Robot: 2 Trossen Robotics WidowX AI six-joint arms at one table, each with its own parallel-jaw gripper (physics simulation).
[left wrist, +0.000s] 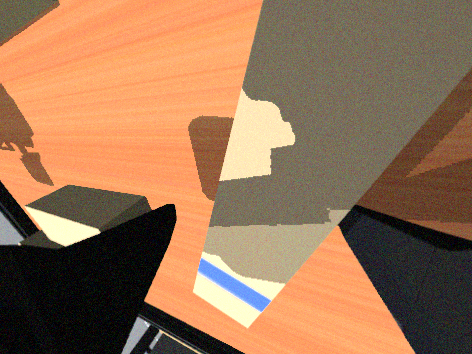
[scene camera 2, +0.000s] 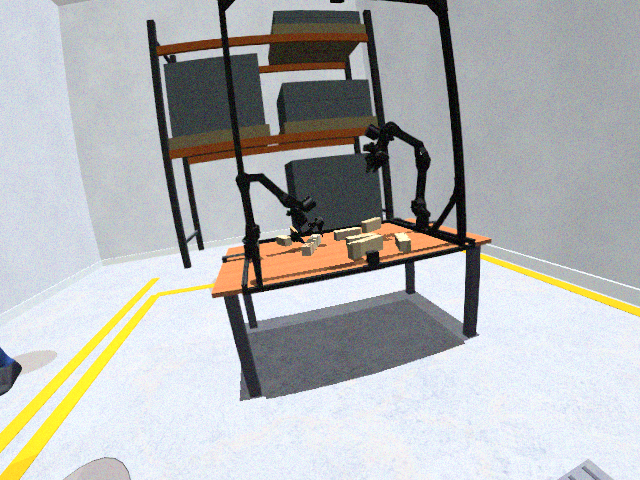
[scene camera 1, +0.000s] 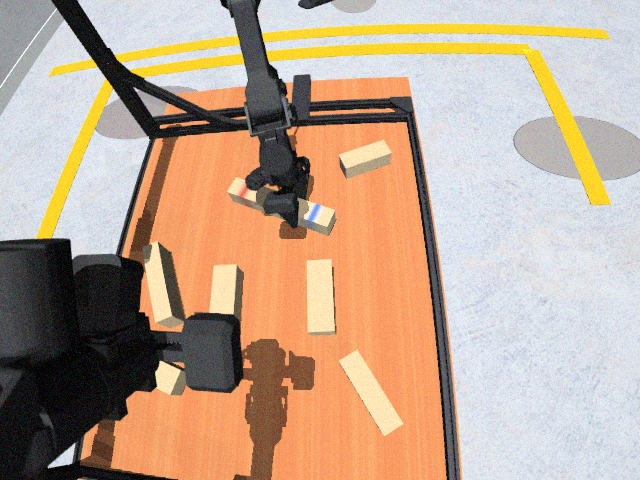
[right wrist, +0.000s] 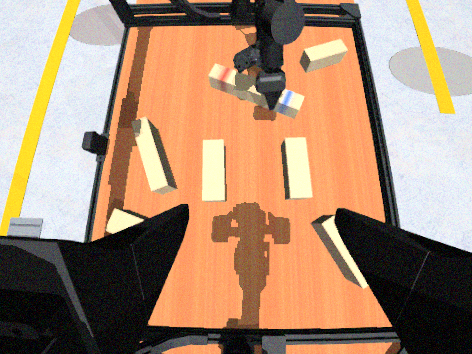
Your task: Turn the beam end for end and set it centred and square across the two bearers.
Scene:
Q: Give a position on a beam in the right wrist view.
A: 222,78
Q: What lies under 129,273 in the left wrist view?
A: My left gripper.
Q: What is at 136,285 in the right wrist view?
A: My right gripper.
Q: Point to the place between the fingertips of my left gripper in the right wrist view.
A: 271,100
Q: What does my right gripper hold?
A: Nothing.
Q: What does the beam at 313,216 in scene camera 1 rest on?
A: The table.

